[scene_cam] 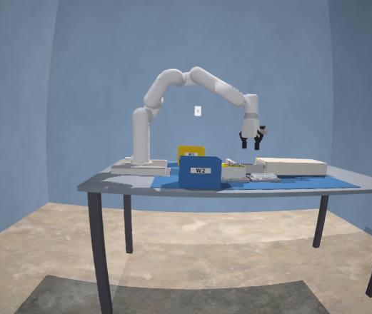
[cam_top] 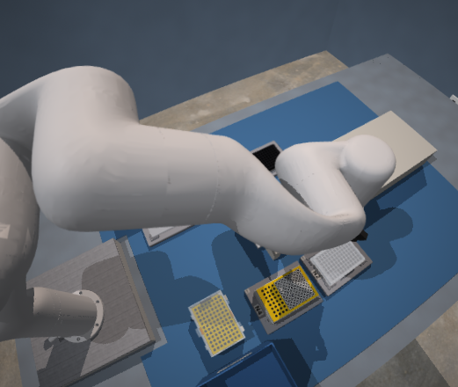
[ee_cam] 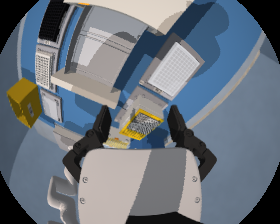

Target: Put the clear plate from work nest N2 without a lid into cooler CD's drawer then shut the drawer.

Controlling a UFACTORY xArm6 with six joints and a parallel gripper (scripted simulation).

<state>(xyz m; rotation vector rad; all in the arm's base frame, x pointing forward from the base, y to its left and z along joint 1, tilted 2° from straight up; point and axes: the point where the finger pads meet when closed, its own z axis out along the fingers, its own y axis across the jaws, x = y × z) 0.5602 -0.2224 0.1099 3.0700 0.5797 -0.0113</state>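
The work nest N2 is 50 mm ahead of my hand, 80 mm to the right of it and 150 mm below it. Round my hand: white plate (50 mm behind, 320 mm to the left, 140 mm below); black plate (120 mm ahead, 290 mm to the left, 140 mm below); drawer (50 mm ahead, 110 mm to the left, 130 mm below).
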